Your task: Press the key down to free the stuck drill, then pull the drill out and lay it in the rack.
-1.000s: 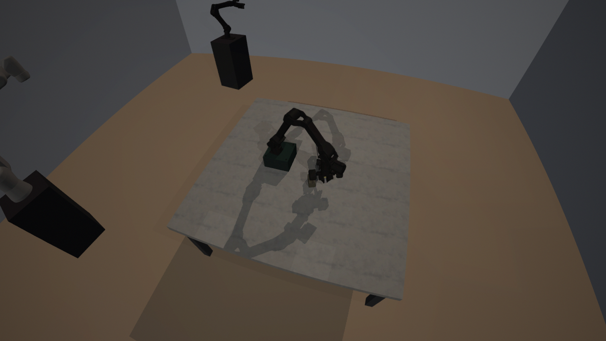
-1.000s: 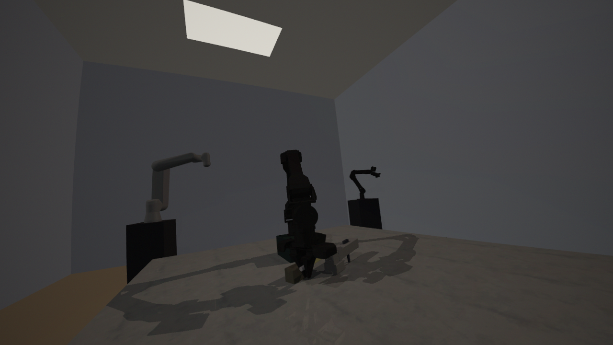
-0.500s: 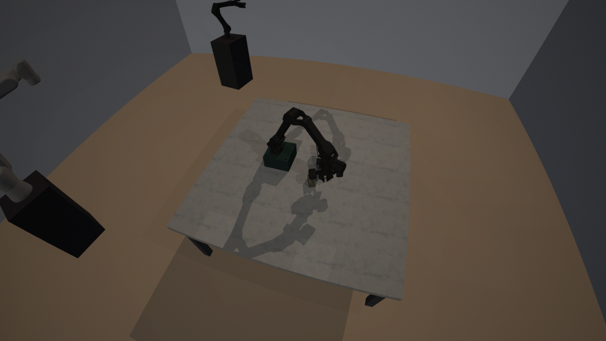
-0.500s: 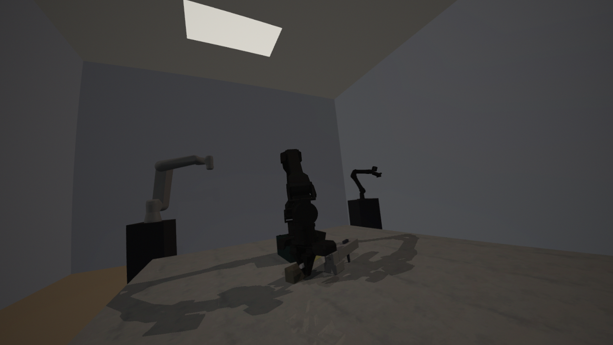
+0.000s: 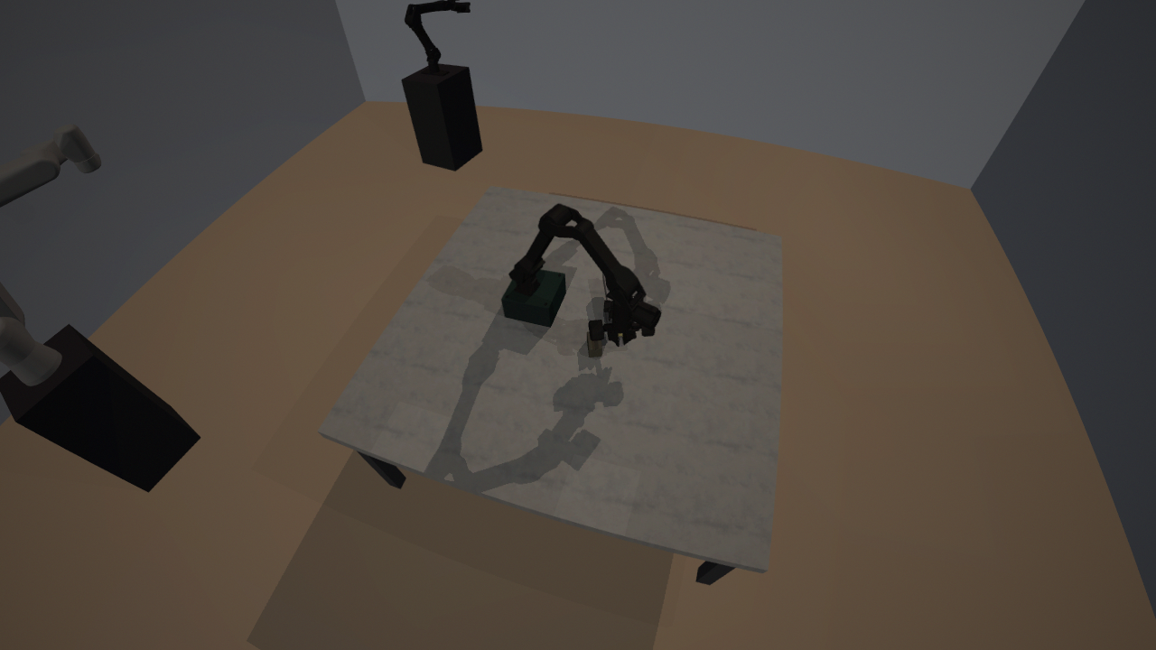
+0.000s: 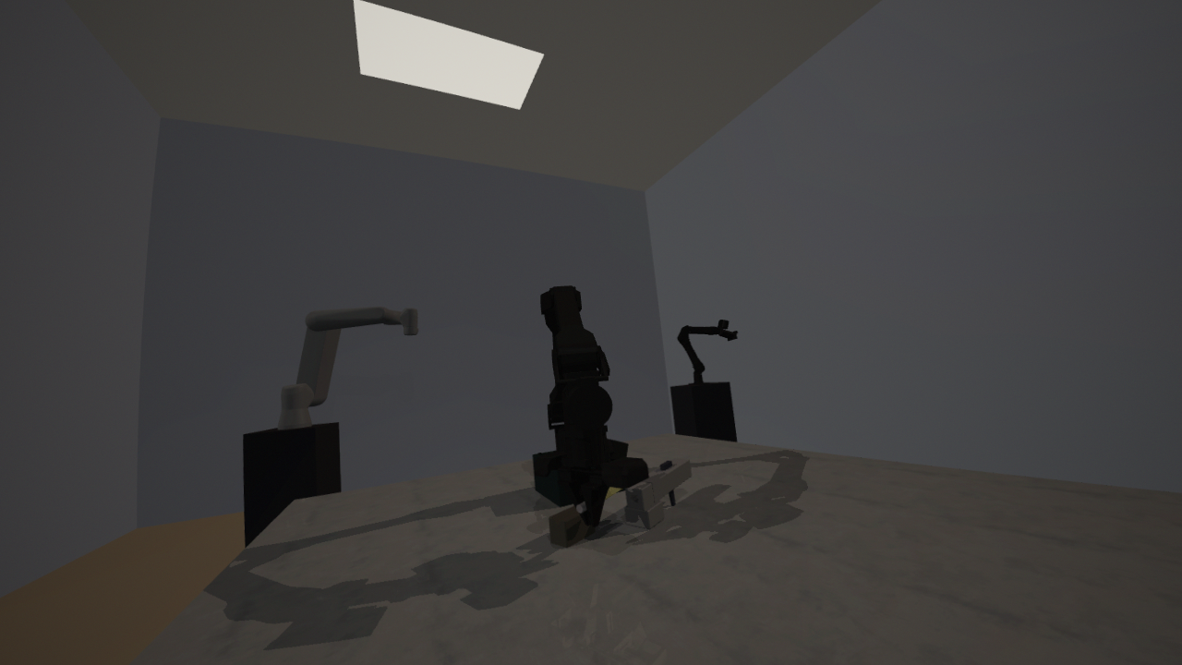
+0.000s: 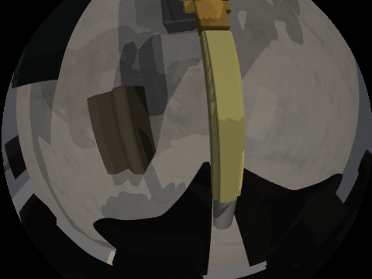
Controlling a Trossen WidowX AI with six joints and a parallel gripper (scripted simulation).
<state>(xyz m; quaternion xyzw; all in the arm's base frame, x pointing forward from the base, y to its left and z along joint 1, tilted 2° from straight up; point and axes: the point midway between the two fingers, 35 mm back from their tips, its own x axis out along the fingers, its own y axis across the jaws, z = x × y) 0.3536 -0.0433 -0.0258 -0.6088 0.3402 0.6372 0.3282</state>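
Now: gripper tip 20 mm past the drill, 30 mm to the right of it and 40 mm below it. Also, from my gripper tip: rack (80 mm behind, 20 mm to the right, 20 mm below).
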